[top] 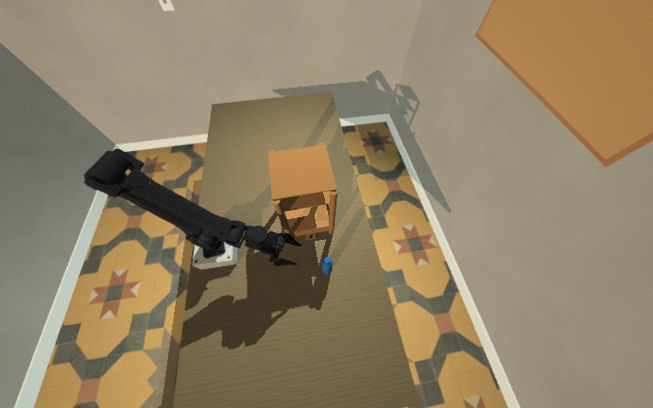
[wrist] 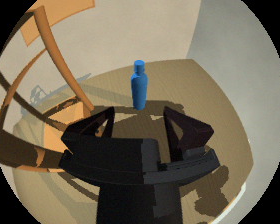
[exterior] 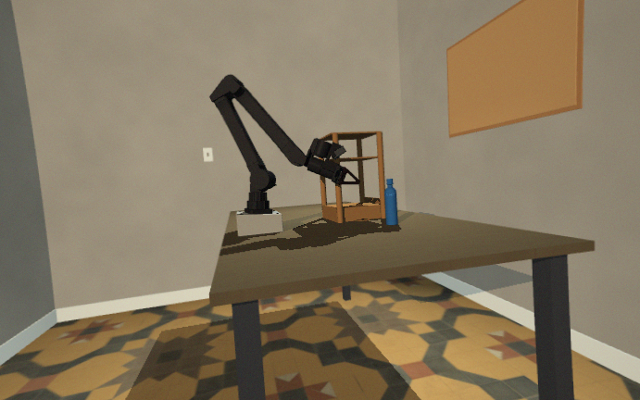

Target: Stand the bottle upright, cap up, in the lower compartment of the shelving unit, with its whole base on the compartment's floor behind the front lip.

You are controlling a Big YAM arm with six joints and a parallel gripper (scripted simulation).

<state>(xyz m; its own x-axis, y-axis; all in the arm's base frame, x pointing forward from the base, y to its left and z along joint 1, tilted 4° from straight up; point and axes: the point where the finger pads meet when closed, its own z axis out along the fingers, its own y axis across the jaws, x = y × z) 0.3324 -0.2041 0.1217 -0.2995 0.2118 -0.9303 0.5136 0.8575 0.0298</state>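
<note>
Right now my hand is 100 mm short of the blue bottle, 60 mm to the left of it and 60 mm above it. From my hand the other things lie so: wooden shelving unit: 110 mm ahead, 230 mm to the left, 20 mm above.
</note>
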